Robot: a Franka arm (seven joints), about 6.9 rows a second.
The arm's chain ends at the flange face. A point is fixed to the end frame.
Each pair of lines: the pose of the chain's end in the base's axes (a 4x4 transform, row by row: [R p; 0 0 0 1], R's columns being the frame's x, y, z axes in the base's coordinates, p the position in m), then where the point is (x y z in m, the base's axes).
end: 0.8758, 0.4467, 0.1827, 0.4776; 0.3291, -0.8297, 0.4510, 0.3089; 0.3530, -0.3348, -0.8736, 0.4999; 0, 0, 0, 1
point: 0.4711 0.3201 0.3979
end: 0.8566, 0.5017, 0.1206, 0.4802; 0.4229, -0.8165, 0.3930, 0.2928; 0.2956, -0.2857, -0.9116, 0.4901; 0, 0, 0, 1
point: 0.4699 0.2953 0.3878
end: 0.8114, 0.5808, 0.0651, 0.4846; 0.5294, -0.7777, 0.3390, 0.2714; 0.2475, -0.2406, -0.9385, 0.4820; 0, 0, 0, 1
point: 0.4726 0.2657 0.3800
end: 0.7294, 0.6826, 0.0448, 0.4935; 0.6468, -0.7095, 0.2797, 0.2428; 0.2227, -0.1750, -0.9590, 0.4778; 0, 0, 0, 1
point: 0.4850 0.2286 0.3763
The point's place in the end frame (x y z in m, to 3 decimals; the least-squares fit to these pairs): -0.038 0.022 0.093
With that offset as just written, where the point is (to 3 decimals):
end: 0.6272, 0.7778, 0.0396, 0.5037; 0.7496, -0.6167, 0.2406, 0.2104; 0.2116, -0.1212, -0.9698, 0.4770; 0, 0, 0, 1
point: 0.501 0.191 0.376
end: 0.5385, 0.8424, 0.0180, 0.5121; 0.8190, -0.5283, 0.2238, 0.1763; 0.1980, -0.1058, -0.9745, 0.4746; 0, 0, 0, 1
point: 0.512 0.154 0.374
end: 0.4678, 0.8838, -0.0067, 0.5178; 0.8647, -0.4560, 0.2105, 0.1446; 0.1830, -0.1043, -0.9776, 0.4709; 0, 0, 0, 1
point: 0.519 0.121 0.371
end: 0.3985, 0.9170, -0.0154, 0.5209; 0.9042, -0.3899, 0.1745, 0.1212; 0.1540, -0.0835, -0.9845, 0.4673; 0, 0, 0, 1
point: 0.524 0.094 0.368
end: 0.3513, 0.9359, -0.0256, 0.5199; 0.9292, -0.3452, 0.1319, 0.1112; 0.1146, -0.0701, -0.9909, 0.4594; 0, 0, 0, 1
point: 0.525 0.081 0.361
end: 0.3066, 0.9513, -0.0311, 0.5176; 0.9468, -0.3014, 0.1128, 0.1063; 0.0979, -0.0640, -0.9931, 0.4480; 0, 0, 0, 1
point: 0.524 0.074 0.351
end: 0.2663, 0.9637, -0.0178, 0.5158; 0.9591, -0.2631, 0.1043, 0.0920; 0.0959, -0.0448, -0.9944, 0.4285; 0, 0, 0, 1
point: 0.525 0.059 0.331
